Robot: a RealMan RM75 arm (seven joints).
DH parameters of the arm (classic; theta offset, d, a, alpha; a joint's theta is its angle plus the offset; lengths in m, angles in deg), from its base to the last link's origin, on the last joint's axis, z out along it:
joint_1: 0 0.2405 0 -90
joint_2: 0 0 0 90
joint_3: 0 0.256 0 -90
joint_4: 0 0 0 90
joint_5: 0 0.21 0 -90
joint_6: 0 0 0 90
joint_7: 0 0.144 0 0
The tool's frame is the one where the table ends.
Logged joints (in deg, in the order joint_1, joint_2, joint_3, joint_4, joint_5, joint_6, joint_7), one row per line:
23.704 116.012 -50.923 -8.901 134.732 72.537 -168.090
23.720 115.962 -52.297 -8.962 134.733 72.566 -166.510
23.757 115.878 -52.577 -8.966 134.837 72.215 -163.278
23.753 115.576 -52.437 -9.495 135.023 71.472 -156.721
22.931 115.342 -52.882 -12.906 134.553 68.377 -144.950
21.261 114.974 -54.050 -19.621 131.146 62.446 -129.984
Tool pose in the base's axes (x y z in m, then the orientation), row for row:
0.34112 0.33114 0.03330 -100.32 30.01 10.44
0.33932 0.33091 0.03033 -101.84 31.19 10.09
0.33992 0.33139 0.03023 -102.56 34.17 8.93
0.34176 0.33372 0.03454 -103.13 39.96 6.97
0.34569 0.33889 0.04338 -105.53 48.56 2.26
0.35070 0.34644 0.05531 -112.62 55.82 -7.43
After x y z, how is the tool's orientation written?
As angles about the fixed x, y, z axes (roll, pitch, yaw), in degrees.
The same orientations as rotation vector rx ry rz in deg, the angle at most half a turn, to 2 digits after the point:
-100.18 12.99 33.80
-101.47 13.77 34.90
-101.57 16.77 36.87
-100.69 22.52 40.76
-99.28 31.86 45.96
-98.72 42.24 49.14

